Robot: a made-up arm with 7 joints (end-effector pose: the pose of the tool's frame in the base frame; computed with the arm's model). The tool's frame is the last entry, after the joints. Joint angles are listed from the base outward.
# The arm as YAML. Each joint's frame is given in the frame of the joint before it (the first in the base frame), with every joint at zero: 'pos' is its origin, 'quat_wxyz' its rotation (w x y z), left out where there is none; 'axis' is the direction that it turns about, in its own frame. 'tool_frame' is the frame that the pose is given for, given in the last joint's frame.
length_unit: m
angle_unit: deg
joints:
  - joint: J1
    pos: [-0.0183, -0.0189, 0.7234]
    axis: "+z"
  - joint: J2
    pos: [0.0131, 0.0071, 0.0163]
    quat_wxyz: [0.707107, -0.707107, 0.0, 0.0]
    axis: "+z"
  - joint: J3
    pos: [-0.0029, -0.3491, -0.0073]
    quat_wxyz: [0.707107, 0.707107, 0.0, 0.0]
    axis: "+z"
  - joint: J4
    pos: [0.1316, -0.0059, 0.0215]
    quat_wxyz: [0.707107, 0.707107, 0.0, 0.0]
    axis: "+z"
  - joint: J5
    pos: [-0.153, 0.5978, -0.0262]
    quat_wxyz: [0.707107, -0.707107, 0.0, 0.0]
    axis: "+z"
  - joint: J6
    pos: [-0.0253, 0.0, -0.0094]
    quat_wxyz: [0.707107, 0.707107, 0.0, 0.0]
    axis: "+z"
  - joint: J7
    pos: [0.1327, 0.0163, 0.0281]
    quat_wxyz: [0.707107, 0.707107, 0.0, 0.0]
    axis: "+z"
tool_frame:
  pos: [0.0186, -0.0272, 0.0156]
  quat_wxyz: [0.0, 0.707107, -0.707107, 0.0]
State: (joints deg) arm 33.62 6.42 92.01 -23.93 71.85 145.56 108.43
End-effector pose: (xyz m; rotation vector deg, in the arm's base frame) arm 0.0446 0.3517 1.7659 137.92 57.11 47.84
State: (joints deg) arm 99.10 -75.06 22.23 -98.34 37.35 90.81 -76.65
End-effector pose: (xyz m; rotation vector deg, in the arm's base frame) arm -0.3022 -0.2775 1.6087 17.68 58.31 -47.92
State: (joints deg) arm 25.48 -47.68 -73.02 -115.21 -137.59 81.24 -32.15
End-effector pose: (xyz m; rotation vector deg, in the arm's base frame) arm 0.3690 -0.7241 1.0662 -8.41 99.69 63.17
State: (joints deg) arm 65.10 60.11 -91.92 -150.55 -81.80 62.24 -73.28
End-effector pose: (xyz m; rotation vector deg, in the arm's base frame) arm 0.4706 -0.3944 0.6883 99.33 125.18 17.91
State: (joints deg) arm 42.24 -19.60 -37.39 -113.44 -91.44 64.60 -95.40
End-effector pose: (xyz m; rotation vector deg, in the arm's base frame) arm 0.7196 -0.0226 1.1952 36.21 113.75 132.77
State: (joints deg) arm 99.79 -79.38 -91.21 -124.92 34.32 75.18 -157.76
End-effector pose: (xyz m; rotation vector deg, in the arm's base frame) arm 0.7521 0.0418 0.7184 10.67 119.76 -34.20
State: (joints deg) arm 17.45 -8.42 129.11 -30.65 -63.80 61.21 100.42
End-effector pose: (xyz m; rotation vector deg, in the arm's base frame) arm -0.4237 0.1681 1.7858 15.03 -62.71 82.14
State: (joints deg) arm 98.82 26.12 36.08 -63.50 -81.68 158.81 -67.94
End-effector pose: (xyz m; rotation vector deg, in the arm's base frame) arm -0.6106 0.6315 1.2841 72.35 47.83 -19.50
